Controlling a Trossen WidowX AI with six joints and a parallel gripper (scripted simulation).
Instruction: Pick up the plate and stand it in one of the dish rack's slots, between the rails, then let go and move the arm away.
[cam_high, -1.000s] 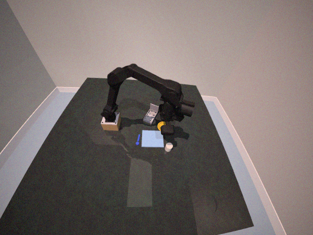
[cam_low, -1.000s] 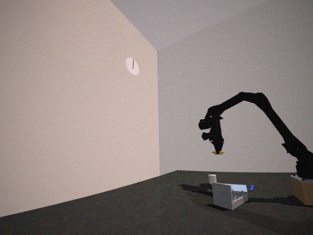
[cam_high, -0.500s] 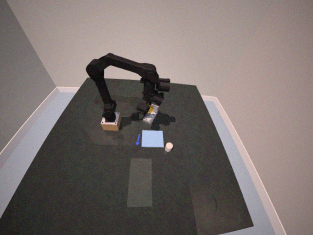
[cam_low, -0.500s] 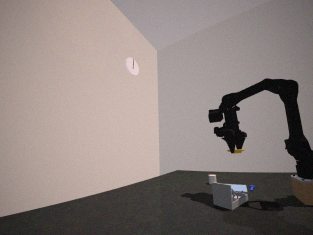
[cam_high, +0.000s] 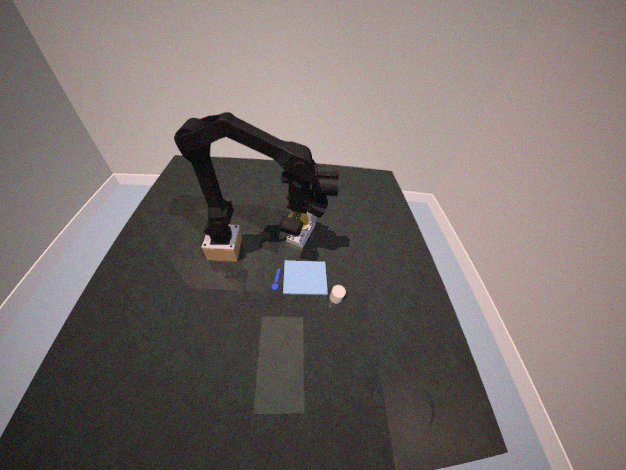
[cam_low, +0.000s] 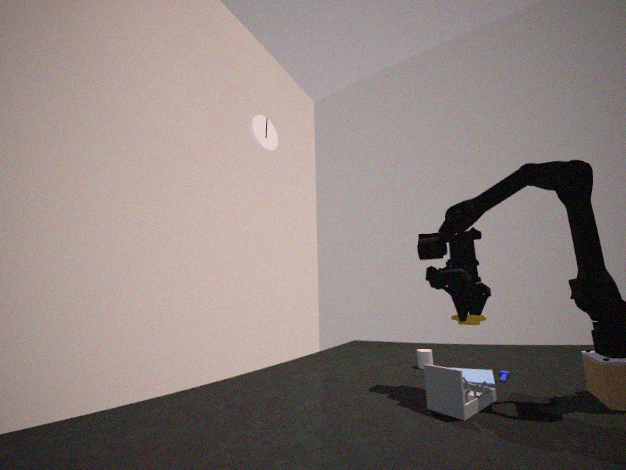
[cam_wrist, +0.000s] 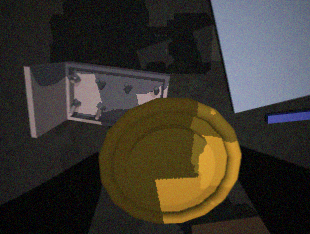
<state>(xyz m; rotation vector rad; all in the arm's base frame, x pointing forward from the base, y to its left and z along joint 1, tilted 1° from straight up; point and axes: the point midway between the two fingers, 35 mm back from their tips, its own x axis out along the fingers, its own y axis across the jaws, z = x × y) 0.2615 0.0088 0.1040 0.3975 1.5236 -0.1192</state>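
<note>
Right now the grey dish rack is 3 cm ahead of my gripper tip, 7 cm to the left of it and 12 cm below it. Round my gripper tip: yellow plate 1 cm above; then blue spoon 7 cm behind, 15 cm to the right, 14 cm below; then light blue mat 3 cm ahead, 13 cm to the right, 14 cm below.
</note>
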